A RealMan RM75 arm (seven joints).
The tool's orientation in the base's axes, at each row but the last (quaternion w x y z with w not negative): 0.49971 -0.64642 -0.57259 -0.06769; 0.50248 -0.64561 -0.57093 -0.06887; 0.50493 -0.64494 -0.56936 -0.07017; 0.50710 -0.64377 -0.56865 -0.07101; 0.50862 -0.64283 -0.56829 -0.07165; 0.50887 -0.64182 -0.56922 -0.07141; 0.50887 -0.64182 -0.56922 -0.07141; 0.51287 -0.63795 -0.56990 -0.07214; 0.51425 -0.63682 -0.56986 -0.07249; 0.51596 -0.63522 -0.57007 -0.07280; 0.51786 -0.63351 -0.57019 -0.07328; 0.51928 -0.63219 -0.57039 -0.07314
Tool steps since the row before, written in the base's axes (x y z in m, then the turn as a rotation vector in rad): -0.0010 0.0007 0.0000 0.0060 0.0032 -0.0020; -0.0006 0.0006 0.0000 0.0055 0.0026 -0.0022; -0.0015 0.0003 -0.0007 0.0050 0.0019 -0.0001; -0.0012 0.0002 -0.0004 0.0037 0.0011 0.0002; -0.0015 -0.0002 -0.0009 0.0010 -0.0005 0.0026; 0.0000 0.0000 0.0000 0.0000 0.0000 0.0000; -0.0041 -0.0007 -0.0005 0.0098 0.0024 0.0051; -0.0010 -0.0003 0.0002 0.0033 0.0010 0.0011; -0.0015 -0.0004 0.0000 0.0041 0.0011 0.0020; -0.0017 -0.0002 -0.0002 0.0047 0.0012 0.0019; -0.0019 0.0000 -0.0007 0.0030 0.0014 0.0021; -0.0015 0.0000 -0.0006 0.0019 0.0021 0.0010
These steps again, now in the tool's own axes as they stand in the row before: 0.0001 -0.0007 0.0010 0.0028 0.0065 0.0004; 0.0002 -0.0004 0.0007 0.0021 0.0061 0.0003; -0.0008 -0.0008 0.0013 0.0029 0.0044 -0.0010; -0.0005 -0.0007 0.0009 0.0021 0.0030 -0.0011; -0.0013 -0.0007 0.0010 0.0018 -0.0008 -0.0021; 0.0000 0.0000 0.0000 0.0000 0.0000 0.0000; -0.0022 -0.0031 0.0017 0.0084 0.0054 -0.0054; -0.0004 -0.0010 0.0002 0.0025 0.0022 -0.0014; -0.0008 -0.0013 0.0004 0.0035 0.0023 -0.0021; -0.0008 -0.0013 0.0008 0.0037 0.0029 -0.0023; -0.0011 -0.0011 0.0013 0.0034 0.0015 -0.0014; -0.0009 -0.0009 0.0010 0.0027 0.0013 0.0002
